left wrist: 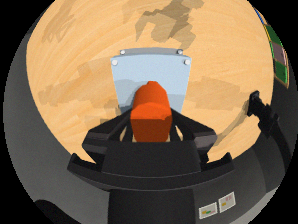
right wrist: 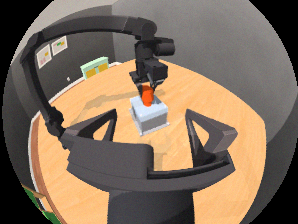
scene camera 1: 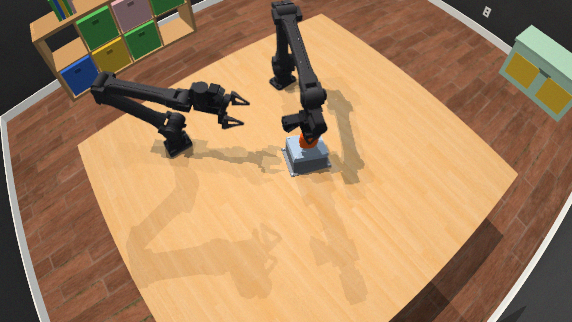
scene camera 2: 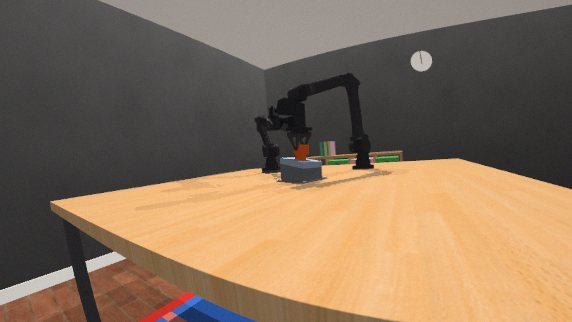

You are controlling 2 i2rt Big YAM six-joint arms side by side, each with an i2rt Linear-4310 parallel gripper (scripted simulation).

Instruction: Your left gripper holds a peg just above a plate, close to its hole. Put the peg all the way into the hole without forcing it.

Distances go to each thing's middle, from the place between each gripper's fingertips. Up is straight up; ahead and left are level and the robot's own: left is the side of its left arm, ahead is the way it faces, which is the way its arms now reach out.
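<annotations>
The blue-grey plate (left wrist: pixel 169 70) has my left gripper 60 mm above it. There's also an orange peg (left wrist: pixel 151 118), and that one is 20 mm below my left hand. Going by their middles, the peg is the nearest to my left gripper of the things named here.
Counting from my right hand, the blue-grey plate is 16 cm ahead, 17 cm to the left and 20 cm below. As for the orange peg, my right hand is 16 cm above it, 17 cm to the right of it and 16 cm short of it.
</annotations>
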